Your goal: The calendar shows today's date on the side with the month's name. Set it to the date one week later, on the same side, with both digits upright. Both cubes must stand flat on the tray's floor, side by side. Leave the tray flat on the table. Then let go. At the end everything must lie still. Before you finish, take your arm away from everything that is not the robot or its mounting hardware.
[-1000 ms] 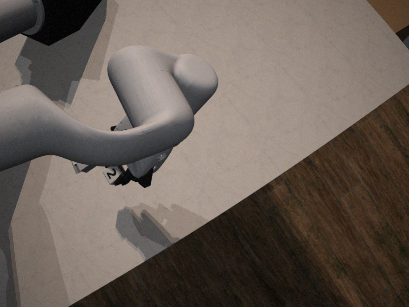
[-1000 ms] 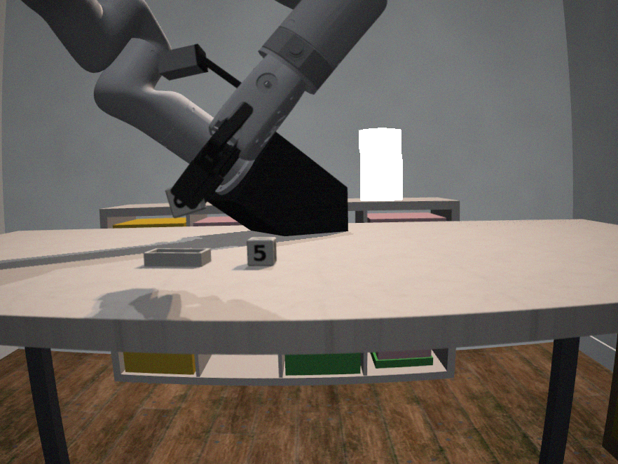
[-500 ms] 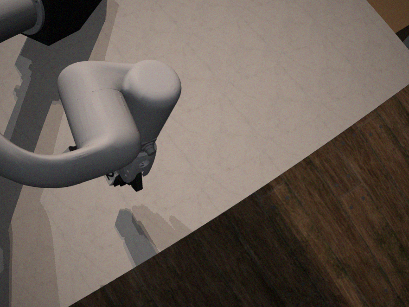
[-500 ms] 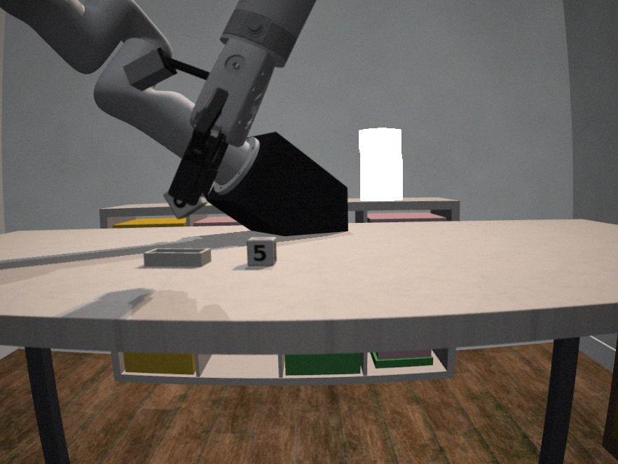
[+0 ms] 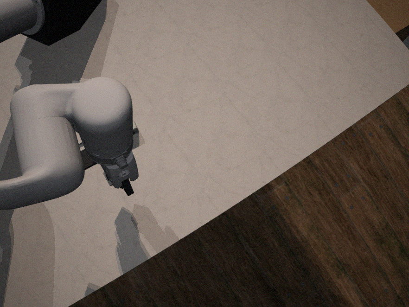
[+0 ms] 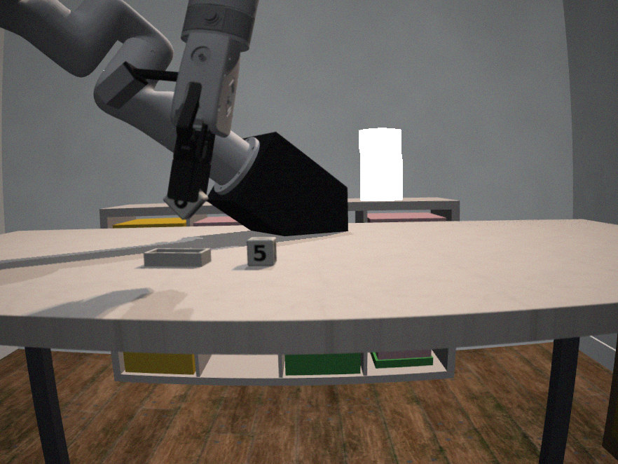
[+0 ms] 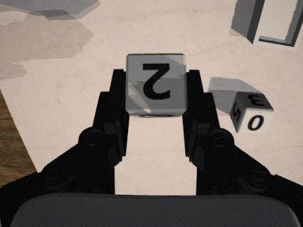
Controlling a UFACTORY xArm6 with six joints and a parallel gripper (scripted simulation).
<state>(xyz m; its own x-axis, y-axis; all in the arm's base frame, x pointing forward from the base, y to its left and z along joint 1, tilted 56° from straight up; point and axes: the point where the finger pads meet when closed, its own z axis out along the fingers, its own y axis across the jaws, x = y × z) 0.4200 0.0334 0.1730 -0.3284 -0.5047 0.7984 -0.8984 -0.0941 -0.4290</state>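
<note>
Right now my hand is 2 cm above the white cube. From my hand the other things lie so: grey tray: 12 cm behind, 1 cm to the right, 10 cm below.
</note>
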